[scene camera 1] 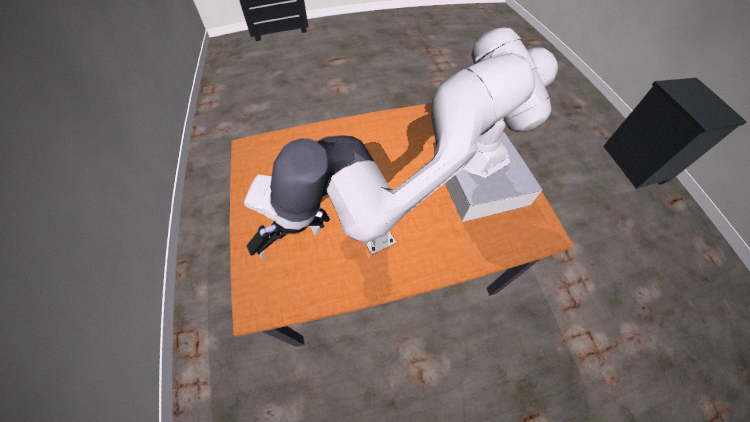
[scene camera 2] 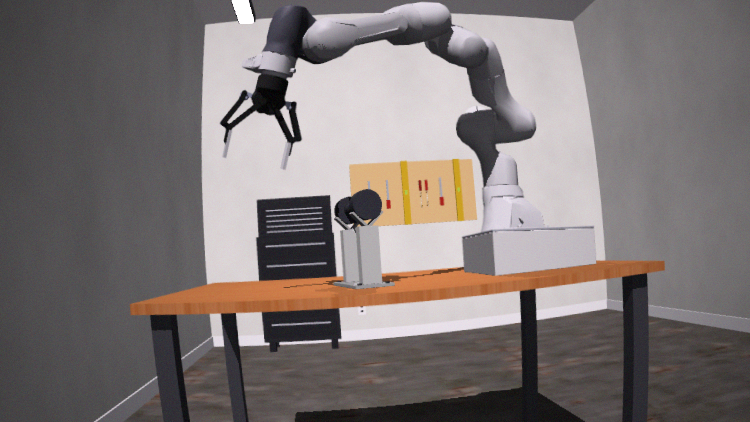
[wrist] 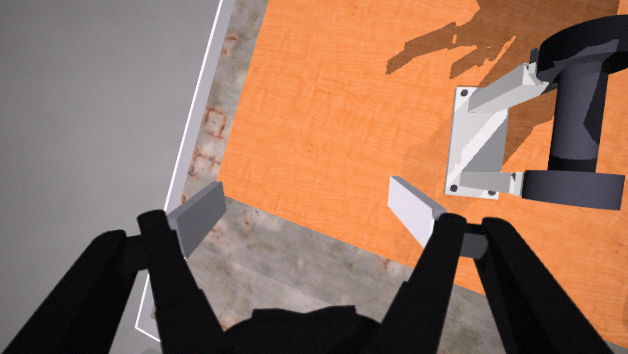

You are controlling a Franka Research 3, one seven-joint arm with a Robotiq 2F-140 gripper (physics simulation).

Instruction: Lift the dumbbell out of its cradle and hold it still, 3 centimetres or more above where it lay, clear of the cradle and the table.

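Note:
The dark dumbbell (scene camera 2: 366, 204) (wrist: 577, 120) lies across the top of the cradle, its two round heads at the cradle's two posts. The pale grey cradle (scene camera 1: 381, 243) (scene camera 2: 369, 257) (wrist: 492, 183) stands upright on the table (scene camera 1: 314, 283) (scene camera 2: 445, 291) (wrist: 310, 125). In scene camera 1 the arm hides the dumbbell and most of the cradle. My gripper (scene camera 1: 288, 243) (scene camera 2: 254, 162) (wrist: 307, 193) is open and empty, pointing down. In scene camera 2 it hangs to the left of the dumbbell and higher. In the wrist view the dumbbell is at the right edge, outside the fingers.
The robot's base block (scene camera 1: 498, 188) (scene camera 2: 540, 251) stands on the table's right part. A black drawer cabinet (scene camera 1: 275, 15) (scene camera 2: 296, 262) and a tool board (scene camera 2: 430, 194) are in the background. Another dark cabinet (scene camera 1: 676, 125) stands off the table at the right.

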